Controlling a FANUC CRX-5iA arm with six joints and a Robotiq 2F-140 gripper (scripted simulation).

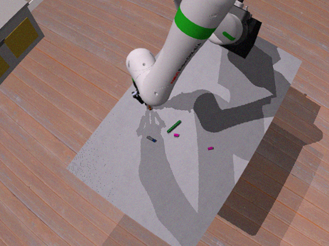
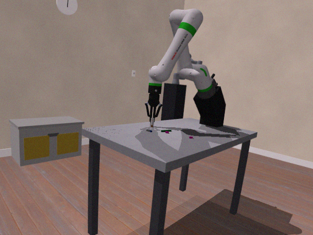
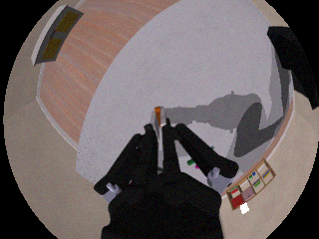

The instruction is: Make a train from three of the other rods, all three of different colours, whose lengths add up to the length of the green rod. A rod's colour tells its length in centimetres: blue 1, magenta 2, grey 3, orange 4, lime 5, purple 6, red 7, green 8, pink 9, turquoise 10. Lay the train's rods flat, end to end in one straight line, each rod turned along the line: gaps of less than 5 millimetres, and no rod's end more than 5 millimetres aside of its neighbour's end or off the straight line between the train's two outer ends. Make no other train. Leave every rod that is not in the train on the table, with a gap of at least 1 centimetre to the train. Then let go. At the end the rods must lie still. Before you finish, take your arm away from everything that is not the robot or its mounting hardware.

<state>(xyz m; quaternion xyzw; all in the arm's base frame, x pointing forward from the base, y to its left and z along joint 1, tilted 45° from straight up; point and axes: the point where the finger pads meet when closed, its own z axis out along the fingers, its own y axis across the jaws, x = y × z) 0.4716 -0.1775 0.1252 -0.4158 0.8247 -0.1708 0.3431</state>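
The grey rod lies 130 mm ahead of my hand, 100 mm to the left of it and 30 mm below it. Round my hand: small blue rod (130 mm ahead, 120 mm to the left, 30 mm below); then orange rod (30 mm below); then green rod (160 mm to the left, 30 mm below, 20 mm ahead).
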